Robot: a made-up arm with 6 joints. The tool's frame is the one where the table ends. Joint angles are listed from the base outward.
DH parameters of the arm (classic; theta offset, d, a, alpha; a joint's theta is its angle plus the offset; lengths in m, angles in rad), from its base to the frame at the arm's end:
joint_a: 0 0.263 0 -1.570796
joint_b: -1.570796 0 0.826 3.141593
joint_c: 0 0 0 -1.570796
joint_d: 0 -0.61 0 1.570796
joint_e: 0 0.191 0 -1.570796
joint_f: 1.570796 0 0 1.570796
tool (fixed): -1.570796 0 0 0
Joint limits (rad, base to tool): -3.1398..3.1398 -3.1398..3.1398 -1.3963..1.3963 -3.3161..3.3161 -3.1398..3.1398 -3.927..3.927
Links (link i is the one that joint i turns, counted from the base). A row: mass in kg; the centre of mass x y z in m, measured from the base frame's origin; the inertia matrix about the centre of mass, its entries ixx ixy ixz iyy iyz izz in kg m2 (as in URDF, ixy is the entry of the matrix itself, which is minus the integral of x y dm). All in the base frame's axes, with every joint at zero. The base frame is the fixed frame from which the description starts. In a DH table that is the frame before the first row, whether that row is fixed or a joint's. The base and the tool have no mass.
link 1: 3.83; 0.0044 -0.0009 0.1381; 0.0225 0 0 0.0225 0 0.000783
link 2: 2.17; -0.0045 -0.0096 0.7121; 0.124 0 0 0.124 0 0.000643
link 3: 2.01; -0.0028 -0.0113 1.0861; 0.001 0 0 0.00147 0 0.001
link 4: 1.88; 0.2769 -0.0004 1.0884; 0.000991 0 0 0.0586 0 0.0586
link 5: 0.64; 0.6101 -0.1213 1.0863; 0.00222 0 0 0.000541 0 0.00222
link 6: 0.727; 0.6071 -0.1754 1.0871; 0.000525 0 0 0.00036 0 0.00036
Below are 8 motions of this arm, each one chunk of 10 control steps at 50 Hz.
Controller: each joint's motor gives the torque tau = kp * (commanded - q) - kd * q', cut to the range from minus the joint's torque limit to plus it. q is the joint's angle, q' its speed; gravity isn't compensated. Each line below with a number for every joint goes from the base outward.
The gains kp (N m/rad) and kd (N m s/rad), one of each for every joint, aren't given. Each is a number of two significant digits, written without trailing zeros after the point. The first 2 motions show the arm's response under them.
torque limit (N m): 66 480 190 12 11 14
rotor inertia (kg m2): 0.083 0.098 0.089 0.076 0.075 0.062
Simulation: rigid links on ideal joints. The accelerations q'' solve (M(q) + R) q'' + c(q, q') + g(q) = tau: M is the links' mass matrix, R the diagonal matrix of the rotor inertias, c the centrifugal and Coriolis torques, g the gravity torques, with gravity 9.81 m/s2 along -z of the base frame. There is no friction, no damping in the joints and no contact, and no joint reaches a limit. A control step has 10 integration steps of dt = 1/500 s. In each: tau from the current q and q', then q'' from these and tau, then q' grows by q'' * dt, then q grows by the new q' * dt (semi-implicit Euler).
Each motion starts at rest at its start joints. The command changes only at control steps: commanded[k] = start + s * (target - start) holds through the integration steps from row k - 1 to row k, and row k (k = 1, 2, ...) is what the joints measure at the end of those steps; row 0 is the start. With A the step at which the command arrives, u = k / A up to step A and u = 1 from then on. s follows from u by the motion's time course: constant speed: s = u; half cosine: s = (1 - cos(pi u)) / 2; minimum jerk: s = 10 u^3 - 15 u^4 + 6 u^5; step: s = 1 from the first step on.
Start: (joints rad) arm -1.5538 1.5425 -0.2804 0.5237 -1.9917 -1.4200
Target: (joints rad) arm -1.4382 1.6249 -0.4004 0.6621 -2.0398 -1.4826
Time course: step
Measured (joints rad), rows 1 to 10:
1: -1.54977 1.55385 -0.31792 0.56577 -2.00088 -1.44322
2: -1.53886 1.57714 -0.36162 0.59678 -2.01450 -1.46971
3: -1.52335 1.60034 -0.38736 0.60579 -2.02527 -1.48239
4: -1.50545 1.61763 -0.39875 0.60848 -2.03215 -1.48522
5: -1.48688 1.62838 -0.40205 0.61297 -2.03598 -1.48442
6: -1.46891 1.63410 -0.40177 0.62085 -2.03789 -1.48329
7: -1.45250 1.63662 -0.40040 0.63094 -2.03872 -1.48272
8: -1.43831 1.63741 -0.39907 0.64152 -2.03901 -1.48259
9: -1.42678 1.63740 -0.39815 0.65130 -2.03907 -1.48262
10: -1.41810 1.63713 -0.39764 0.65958 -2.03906 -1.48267
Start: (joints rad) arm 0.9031 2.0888 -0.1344 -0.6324 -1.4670 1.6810
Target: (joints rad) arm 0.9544 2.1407 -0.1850 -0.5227 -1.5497 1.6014
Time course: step
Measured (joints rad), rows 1 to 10:
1: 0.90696 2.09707 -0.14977 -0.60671 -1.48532 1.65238
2: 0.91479 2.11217 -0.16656 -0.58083 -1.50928 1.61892
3: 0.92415 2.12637 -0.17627 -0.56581 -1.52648 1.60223
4: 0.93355 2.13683 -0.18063 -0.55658 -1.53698 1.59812
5: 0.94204 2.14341 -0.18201 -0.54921 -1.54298 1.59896
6: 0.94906 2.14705 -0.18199 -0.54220 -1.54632 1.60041
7: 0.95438 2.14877 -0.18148 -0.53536 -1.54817 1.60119
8: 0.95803 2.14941 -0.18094 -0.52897 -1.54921 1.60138
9: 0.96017 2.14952 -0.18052 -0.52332 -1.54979 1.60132
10: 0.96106 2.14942 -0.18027 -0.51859 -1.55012 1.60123
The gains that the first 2 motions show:
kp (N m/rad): 620 4000 2100 69 120 160
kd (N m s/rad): 36 220 62 6.1 5.9 4.3
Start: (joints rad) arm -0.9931 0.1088 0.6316 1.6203 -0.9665 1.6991
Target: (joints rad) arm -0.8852 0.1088 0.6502 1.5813 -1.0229 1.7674
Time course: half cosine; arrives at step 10
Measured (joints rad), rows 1 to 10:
1: -0.99271 0.10901 0.63036 1.61996 -0.96686 1.69954
2: -0.99098 0.10986 0.62949 1.61867 -0.96816 1.70166
3: -0.98691 0.11099 0.62967 1.61609 -0.97093 1.70649
4: -0.97991 0.11205 0.63087 1.61239 -0.97537 1.71403
5: -0.96996 0.11286 0.63292 1.60799 -0.98137 1.72359
6: -0.95754 0.11336 0.63549 1.60345 -0.98852 1.73414
7: -0.94356 0.11357 0.63825 1.59928 -0.99622 1.74458
8: -0.92923 0.11355 0.64084 1.59591 -1.00376 1.75385
9: -0.91586 0.11336 0.64296 1.59363 -1.01043 1.76103
10: -0.90476 0.11309 0.64438 1.59258 -1.01558 1.76541

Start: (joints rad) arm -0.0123 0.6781 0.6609 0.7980 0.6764 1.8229
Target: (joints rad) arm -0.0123 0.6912 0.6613 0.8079 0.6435 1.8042
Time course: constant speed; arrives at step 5
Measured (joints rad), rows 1 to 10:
1: -0.01235 0.67951 0.66028 0.79802 0.67490 1.82160
2: -0.01241 0.68261 0.65886 0.79708 0.67150 1.81861
3: -0.01244 0.68660 0.65731 0.79507 0.66675 1.81472
4: -0.01244 0.69085 0.65599 0.79255 0.66119 1.81062
5: -0.01243 0.69500 0.65505 0.79008 0.65517 1.80660
6: -0.01239 0.69848 0.65417 0.78769 0.65031 1.80402
7: -0.01233 0.70106 0.65355 0.78532 0.64719 1.80309
8: -0.01226 0.70275 0.65332 0.78333 0.64538 1.80303
9: -0.01220 0.70369 0.65339 0.78194 0.64437 1.80321
10: -0.01217 0.70407 0.65367 0.78123 0.64382 1.80338

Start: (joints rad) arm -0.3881 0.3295 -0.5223 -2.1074 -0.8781 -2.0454
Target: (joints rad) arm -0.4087 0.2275 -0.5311 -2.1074 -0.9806 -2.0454
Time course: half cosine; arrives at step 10
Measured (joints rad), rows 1 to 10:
1: -0.38817 0.33008 -0.52350 -2.10701 -0.87873 -2.04541
2: -0.38837 0.32977 -0.52518 -2.10551 -0.88113 -2.04550
3: -0.38894 0.32678 -0.52663 -2.10361 -0.88627 -2.04560
4: -0.39009 0.32044 -0.52792 -2.10192 -0.89451 -2.04565
5: -0.39190 0.31091 -0.52918 -2.10067 -0.90555 -2.04565
6: -0.39429 0.29890 -0.53045 -2.09980 -0.91859 -2.04564
7: -0.39709 0.28549 -0.53168 -2.09920 -0.93253 -2.04562
8: -0.40005 0.27196 -0.53279 -2.09874 -0.94608 -2.04561
9: -0.40285 0.25961 -0.53369 -2.09834 -0.95796 -2.04559
10: -0.40520 0.24965 -0.53428 -2.09794 -0.96703 -2.04558

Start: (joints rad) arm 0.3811 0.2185 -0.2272 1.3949 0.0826 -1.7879
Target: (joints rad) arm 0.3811 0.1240 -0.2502 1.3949 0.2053 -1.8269
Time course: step
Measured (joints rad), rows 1 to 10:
1: 0.38157 0.20496 -0.24300 1.39483 0.10659 -1.80171
2: 0.38213 0.18386 -0.25464 1.39335 0.14148 -1.81724
3: 0.38217 0.16471 -0.25656 1.39225 0.16793 -1.82519
4: 0.38178 0.14994 -0.25494 1.39200 0.18471 -1.82761
5: 0.38127 0.13974 -0.25352 1.39214 0.19447 -1.82765
6: 0.38084 0.13342 -0.25320 1.39225 0.19984 -1.82714
7: 0.38058 0.12997 -0.25367 1.39217 0.20265 -1.82670
8: 0.38048 0.12840 -0.25445 1.39194 0.20404 -1.82646
9: 0.38049 0.12792 -0.25520 1.39166 0.20468 -1.82635
10: 0.38058 0.12796 -0.25576 1.39139 0.20495 -1.82630

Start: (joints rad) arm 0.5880 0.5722 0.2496 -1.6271 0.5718 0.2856
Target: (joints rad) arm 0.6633 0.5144 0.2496 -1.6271 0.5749 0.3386
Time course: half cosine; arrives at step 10
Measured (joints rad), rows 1 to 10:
1: 0.58808 0.57315 0.24827 -1.62693 0.57183 0.28608
2: 0.58853 0.57451 0.24596 -1.62612 0.57196 0.28808
3: 0.58978 0.57473 0.24387 -1.62458 0.57220 0.29215
4: 0.59228 0.57294 0.24248 -1.62247 0.57254 0.29820
5: 0.59639 0.56890 0.24184 -1.62012 0.57295 0.30567
6: 0.60233 0.56290 0.24185 -1.61789 0.57339 0.31381
7: 0.61010 0.55556 0.24232 -1.61616 0.57383 0.32181
8: 0.61942 0.54772 0.24307 -1.61530 0.57422 0.32890
9: 0.62973 0.54025 0.24392 -1.61554 0.57452 0.33438
10: 0.64027 0.53395 0.24475 -1.61703 0.57472 0.33773

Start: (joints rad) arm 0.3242 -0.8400 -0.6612 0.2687 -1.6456 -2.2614
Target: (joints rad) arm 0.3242 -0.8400 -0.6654 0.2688 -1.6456 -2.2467
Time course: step
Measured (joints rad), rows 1 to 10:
1: 0.32424 -0.84112 -0.66471 0.26840 -1.64560 -2.25623
2: 0.32428 -0.84280 -0.66851 0.26377 -1.64576 -2.24996
3: 0.32429 -0.84419 -0.67068 0.25739 -1.64597 -2.24674
4: 0.32427 -0.84514 -0.67161 0.25170 -1.64613 -2.24592
5: 0.32424 -0.84574 -0.67189 0.24745 -1.64622 -2.24608
6: 0.32420 -0.84610 -0.67190 0.24455 -1.64626 -2.24639
7: 0.32417 -0.84630 -0.67182 0.24266 -1.64626 -2.24657
8: 0.32415 -0.84641 -0.67174 0.24141 -1.64625 -2.24663
9: 0.32414 -0.84647 -0.67169 0.24058 -1.64624 -2.24663
10: 0.32414 -0.84650 -0.67165 0.24001 -1.64623 -2.24661

